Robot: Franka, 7 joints.
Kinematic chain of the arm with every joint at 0, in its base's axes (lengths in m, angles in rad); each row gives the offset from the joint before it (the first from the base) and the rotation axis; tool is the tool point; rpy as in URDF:
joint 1: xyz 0 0 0.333 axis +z
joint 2: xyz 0 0 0 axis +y
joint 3: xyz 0 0 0.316 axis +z
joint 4: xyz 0.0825 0 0 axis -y
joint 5: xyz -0.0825 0 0.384 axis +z
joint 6: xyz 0 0 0 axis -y
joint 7: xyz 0.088 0 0 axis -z
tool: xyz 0 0 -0.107 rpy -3.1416 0 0
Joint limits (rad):
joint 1: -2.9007..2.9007
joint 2: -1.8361..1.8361
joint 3: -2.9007..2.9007
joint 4: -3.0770..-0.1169
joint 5: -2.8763..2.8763
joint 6: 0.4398..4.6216
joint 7: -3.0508..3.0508
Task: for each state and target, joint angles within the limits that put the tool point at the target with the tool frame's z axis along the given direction. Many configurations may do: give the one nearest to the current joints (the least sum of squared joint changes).
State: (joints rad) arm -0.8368 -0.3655 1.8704 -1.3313 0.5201 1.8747 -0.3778
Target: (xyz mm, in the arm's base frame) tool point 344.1 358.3 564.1 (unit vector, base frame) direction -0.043 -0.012 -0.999
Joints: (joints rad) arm -0.6326 -0.6061 1.1043 -1.9031 0.5385 1.5522 -0.3778
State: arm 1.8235 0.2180 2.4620 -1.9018 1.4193 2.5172 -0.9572
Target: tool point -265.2 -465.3 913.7 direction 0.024 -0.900 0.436
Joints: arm 1.8079 -0.0003 2.4465 -1.1837 1.8122 2.6951 -0.9572
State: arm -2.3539 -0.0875 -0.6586 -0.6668 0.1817 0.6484 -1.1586
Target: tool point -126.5 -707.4 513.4 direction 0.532 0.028 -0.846
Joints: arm -1.7549 0.6981 -0.1579 -0.8463 0.6381 1.3567 -1.1586
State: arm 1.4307 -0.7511 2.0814 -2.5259 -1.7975 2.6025 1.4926
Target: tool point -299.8 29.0 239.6 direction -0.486 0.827 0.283
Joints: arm 2.0075 -0.9530 1.6419 -2.9527 -1.4680 2.2269 1.4926
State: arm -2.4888 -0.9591 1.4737 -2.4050 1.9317 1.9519 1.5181
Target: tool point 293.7 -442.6 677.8 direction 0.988 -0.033 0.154
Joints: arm -2.4695 -0.6178 1.0045 -1.9999 2.2373 1.5733 1.5181
